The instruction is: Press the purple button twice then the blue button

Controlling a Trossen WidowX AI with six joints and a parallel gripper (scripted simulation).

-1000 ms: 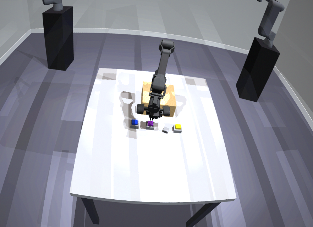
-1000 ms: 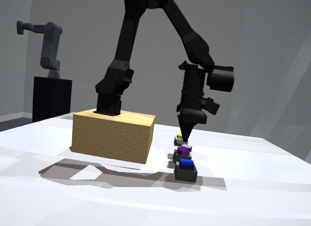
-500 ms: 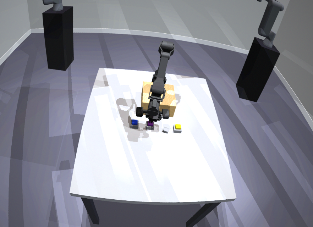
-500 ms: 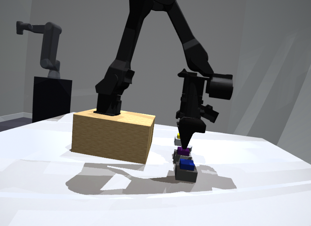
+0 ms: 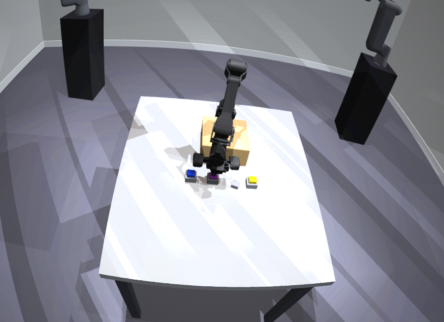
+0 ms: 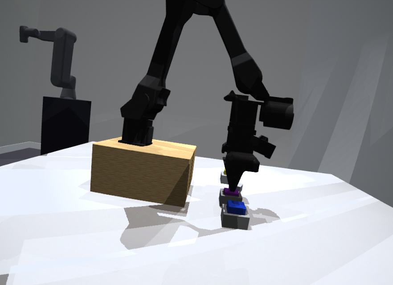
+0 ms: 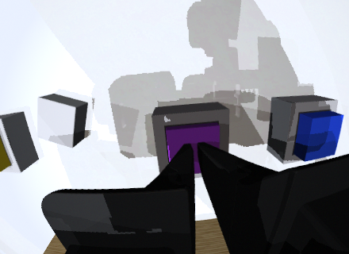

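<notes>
The purple button is 1 cm below my gripper tip. From my gripper tip the other things lie so: yellow button (17 cm to the left, 2 cm behind); blue button (9 cm to the right, 1 cm ahead); grey block (10 cm to the left, 2 cm below, 1 cm ahead).
</notes>
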